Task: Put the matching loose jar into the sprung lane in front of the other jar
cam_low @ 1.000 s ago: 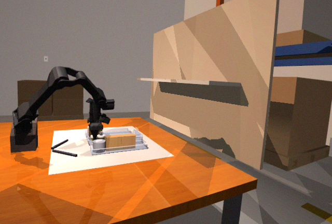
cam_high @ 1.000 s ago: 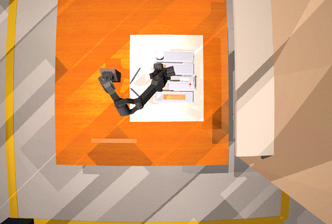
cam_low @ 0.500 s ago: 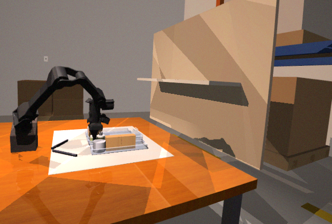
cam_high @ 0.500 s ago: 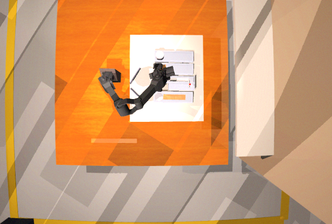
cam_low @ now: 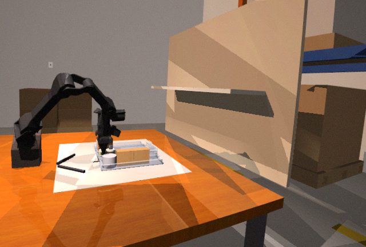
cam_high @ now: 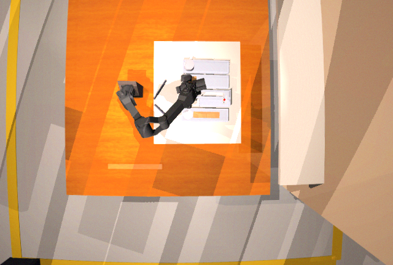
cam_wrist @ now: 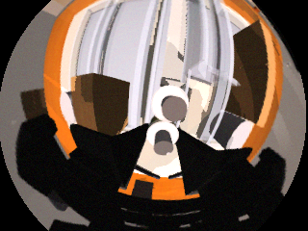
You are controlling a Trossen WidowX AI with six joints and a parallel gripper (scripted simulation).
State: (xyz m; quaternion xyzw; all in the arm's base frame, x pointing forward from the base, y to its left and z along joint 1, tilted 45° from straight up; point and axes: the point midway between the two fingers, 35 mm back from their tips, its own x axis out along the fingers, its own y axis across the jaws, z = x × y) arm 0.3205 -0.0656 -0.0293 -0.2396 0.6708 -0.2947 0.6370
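My gripper tip is now 14 cm short of the rack, 3 cm to the left of it and 1 cm above it.
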